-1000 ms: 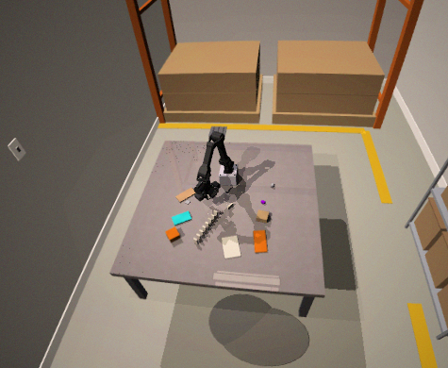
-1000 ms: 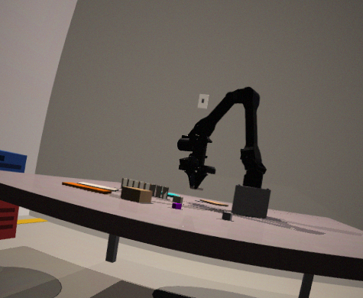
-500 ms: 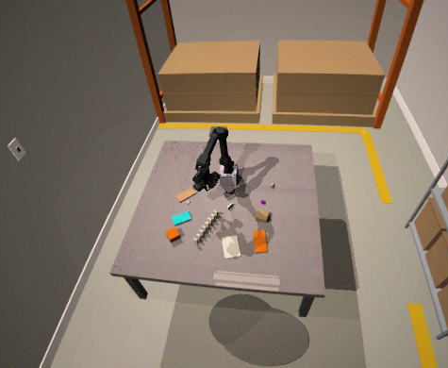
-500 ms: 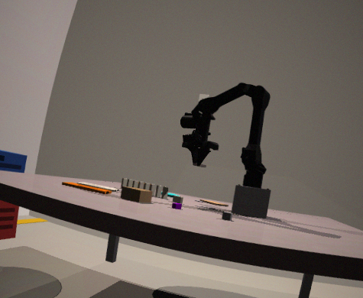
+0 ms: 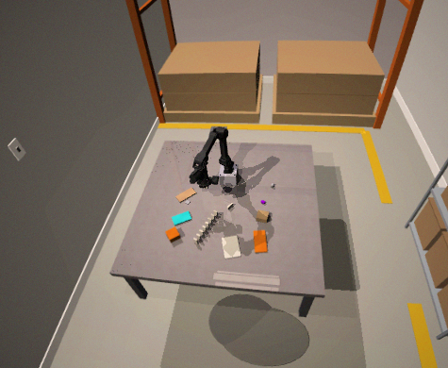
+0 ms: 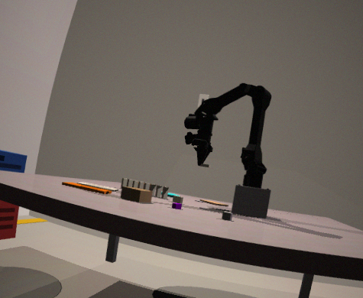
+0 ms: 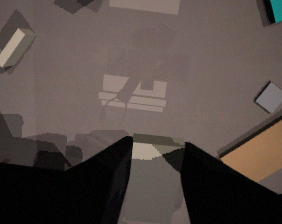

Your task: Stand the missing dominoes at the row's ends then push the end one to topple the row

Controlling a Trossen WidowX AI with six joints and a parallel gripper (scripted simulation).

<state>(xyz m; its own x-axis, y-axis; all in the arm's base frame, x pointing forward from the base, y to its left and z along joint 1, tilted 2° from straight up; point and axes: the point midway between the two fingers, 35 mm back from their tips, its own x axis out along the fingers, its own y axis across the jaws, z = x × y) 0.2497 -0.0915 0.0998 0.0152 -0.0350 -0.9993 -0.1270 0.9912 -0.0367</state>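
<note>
Right now my gripper tip is 190 mm to the left of the tan card, 160 mm above it and 40 mm past it. Round my gripper tip: orange block 320 mm ahead, 150 mm to the right, 140 mm below; then small purple piece 380 mm to the left, 150 mm below, 70 mm behind; then cyan block 170 mm ahead, 150 mm to the right, 150 mm below.
</note>
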